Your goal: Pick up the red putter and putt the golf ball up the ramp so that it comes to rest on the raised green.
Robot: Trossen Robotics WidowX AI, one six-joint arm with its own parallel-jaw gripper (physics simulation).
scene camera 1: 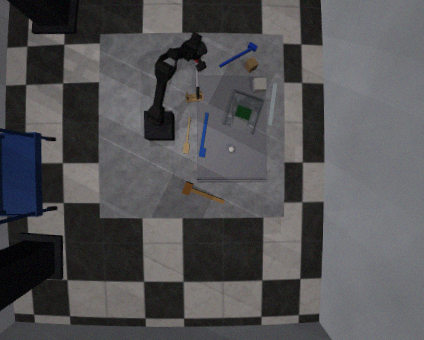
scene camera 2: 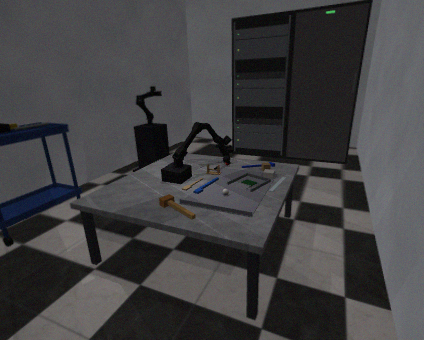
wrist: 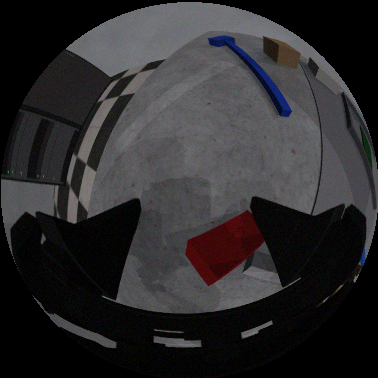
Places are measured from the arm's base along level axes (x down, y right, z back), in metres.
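Pixels of known places: gripper, fingertip midpoint: (scene camera 2: 229, 161) (wrist: 197, 203); arm's base, origin of the base link: (scene camera 1: 158, 120) (scene camera 2: 178, 166).
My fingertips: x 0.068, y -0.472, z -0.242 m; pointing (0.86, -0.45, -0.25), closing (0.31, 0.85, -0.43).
For each thing: its middle in the pictures, then the offset to it from my fingertips. "pt": a spot on its surface instead. Level surfaces: height alone.
- red putter, body centre: (wrist: 321, 272) (scene camera 1: 198, 78) (scene camera 2: 221, 165) dz +0.008, dx -0.009, dy +0.157 m
- white golf ball, body centre: (scene camera 2: 225, 191) (scene camera 1: 231, 149) dz -0.239, dx +0.006, dy +0.622 m
- grey ramp board, its level: dx +0.028 m
- blue mallet, body centre: (wrist: 240, 56) (scene camera 1: 237, 55) (scene camera 2: 258, 165) dz -0.256, dx +0.020, dy -0.036 m
- brown block, body centre: (scene camera 1: 251, 65) dz -0.349, dx +0.001, dy +0.040 m
- white block, body centre: (scene camera 1: 259, 85) (scene camera 2: 269, 173) dz -0.412, dx +0.005, dy +0.174 m
- blue club, body centre: (scene camera 1: 205, 135) (scene camera 2: 208, 185) dz -0.055, dx +0.021, dy +0.533 m
- tan paddle, surface spot: (scene camera 1: 186, 147) pt dz +0.069, dx +0.021, dy +0.624 m
- orange mallet, body centre: (scene camera 2: 178, 207) (scene camera 1: 204, 194) dz -0.066, dx +0.011, dy +0.939 m
- pale strip, body centre: (scene camera 1: 272, 104) dz -0.515, dx +0.029, dy +0.291 m
The red putter (scene camera 1: 197, 61) (scene camera 2: 227, 164) (wrist: 222, 250) has a red block head at the table's far side. Its pale shaft runs to a dark grip at a small wooden stand (scene camera 1: 189, 97) (scene camera 2: 213, 172). My gripper (scene camera 1: 198, 62) (scene camera 2: 227, 161) (wrist: 197, 203) is open and low over the putter head. In the wrist view the head lies between the fingers, close to the right one, which hides its edge. The white golf ball (scene camera 1: 231, 149) (scene camera 2: 225, 191) rests on the grey ramp board (scene camera 1: 215, 170) (scene camera 2: 216, 202). The green (scene camera 1: 243, 112) (scene camera 2: 249, 183) (wrist: 366, 145) lies inside grey walls.
A blue mallet (scene camera 1: 236, 56) (scene camera 2: 255, 166) (wrist: 260, 75), a brown block (scene camera 1: 251, 65) (wrist: 282, 52) and a white block (scene camera 1: 259, 84) lie beyond. Nearer are another blue club (scene camera 1: 205, 131), a tan paddle (scene camera 1: 186, 147) and an orange mallet (scene camera 1: 207, 194). A pale strip (scene camera 1: 272, 105) lies beside the board.
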